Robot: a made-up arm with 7 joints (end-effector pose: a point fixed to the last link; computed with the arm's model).
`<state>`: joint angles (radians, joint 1 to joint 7).
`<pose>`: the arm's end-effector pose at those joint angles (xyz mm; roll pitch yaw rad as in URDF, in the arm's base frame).
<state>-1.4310 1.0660 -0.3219 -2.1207 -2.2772 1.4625 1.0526</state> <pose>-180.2 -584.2 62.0 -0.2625 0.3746 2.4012</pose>
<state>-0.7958 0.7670 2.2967 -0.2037 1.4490 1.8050 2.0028</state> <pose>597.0 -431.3 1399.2 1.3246 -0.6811 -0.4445</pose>
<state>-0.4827 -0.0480 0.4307 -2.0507 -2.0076 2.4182 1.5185</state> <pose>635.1 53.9 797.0 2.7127 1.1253 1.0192</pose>
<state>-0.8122 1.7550 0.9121 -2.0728 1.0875 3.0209 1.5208</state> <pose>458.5 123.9 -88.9 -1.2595 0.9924 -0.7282</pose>
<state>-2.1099 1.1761 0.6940 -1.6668 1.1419 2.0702 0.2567</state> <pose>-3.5 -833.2 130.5 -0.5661 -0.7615 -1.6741</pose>
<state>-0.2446 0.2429 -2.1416 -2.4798 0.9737 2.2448 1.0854</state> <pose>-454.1 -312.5 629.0 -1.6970 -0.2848 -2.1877</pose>
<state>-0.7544 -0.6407 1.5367 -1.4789 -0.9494 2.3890 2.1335</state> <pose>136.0 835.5 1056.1 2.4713 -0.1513 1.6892</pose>
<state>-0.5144 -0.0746 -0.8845 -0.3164 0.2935 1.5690 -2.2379</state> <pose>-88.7 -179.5 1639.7 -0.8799 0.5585 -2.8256</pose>
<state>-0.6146 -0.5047 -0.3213 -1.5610 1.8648 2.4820 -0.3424</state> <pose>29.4 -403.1 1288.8 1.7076 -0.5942 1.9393</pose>
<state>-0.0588 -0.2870 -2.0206 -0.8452 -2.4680 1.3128 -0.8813</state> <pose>-583.5 -351.3 1420.6 -0.0715 0.9163 0.7210</pose>
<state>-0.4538 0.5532 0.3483 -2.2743 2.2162 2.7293 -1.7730</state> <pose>490.4 -124.0 304.5 -2.8094 -0.4751 1.6046</pose>
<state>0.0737 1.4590 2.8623 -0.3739 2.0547 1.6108 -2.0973</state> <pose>1092.5 135.6 844.2 -0.7271 -0.5007 -2.7859</pose>
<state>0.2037 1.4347 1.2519 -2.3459 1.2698 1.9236 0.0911</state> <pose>-3.4 568.6 279.8 0.3957 -0.3707 0.7175</pose>
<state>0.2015 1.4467 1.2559 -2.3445 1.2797 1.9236 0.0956</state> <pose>-4.4 569.5 280.4 0.4015 -0.3511 0.7129</pose>
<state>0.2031 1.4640 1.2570 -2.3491 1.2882 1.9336 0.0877</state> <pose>-10.4 566.6 277.8 0.4019 -0.3346 0.7087</pose>
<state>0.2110 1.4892 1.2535 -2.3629 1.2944 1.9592 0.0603</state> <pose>-24.2 557.7 270.6 0.3935 -0.3242 0.7060</pose>
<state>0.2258 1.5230 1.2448 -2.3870 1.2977 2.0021 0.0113</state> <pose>-46.5 541.3 259.1 0.3755 -0.3225 0.7064</pose>
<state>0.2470 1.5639 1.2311 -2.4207 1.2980 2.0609 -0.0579</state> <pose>-75.8 516.7 245.1 0.3495 -0.3324 0.7122</pose>
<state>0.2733 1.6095 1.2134 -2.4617 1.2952 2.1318 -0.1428</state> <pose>-109.0 484.3 230.9 0.3200 -0.3559 0.7254</pose>
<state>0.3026 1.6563 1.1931 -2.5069 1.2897 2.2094 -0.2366</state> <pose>-142.4 446.2 218.7 0.2921 -0.3923 0.7461</pose>
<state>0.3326 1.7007 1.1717 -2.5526 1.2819 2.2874 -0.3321</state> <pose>-172.2 405.5 209.7 0.2702 -0.4386 0.7720</pose>
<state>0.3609 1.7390 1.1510 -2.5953 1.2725 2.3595 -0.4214</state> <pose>-196.0 366.1 204.1 0.2568 -0.4897 0.7992</pose>
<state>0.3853 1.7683 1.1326 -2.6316 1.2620 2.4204 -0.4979</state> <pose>-212.7 332.1 201.1 0.2515 -0.5402 0.8233</pose>
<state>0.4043 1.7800 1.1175 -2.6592 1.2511 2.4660 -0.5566</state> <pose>-221.1 306.9 199.0 0.2484 -0.5910 0.8433</pose>
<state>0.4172 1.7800 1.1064 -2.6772 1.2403 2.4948 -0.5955</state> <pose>-224.0 291.2 197.2 0.2474 -0.6334 0.8570</pose>
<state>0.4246 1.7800 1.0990 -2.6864 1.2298 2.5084 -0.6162</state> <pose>-225.4 283.0 195.8 0.2513 -0.6580 0.8620</pose>
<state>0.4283 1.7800 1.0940 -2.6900 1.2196 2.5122 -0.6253</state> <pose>-226.2 279.5 194.6 0.2580 -0.6709 0.8613</pose>
